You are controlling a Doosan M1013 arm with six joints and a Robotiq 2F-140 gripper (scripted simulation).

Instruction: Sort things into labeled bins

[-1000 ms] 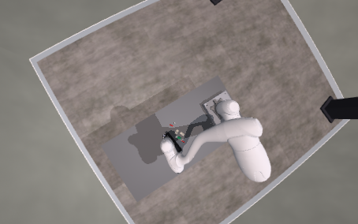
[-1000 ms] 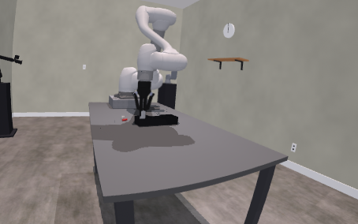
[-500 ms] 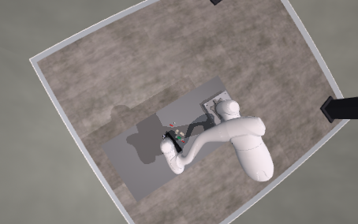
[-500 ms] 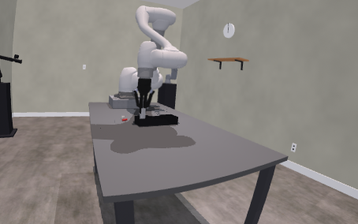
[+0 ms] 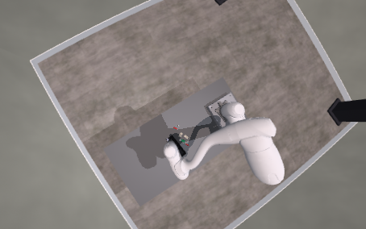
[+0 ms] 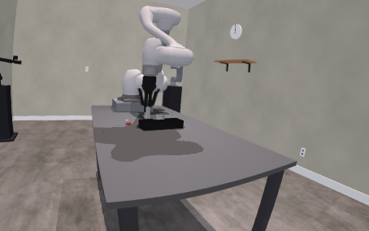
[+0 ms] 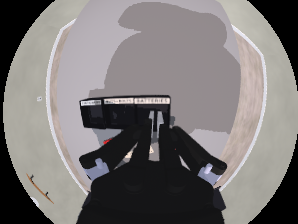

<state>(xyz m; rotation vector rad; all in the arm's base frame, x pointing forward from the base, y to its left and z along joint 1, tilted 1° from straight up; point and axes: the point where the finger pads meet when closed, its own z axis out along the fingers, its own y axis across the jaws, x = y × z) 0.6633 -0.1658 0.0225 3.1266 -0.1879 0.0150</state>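
The black bin block is 1 cm ahead of my hand, 9 cm to the left of it and 7 cm below it. Round my hand: green piece (8 cm behind, 9 cm to the left, 9 cm below).
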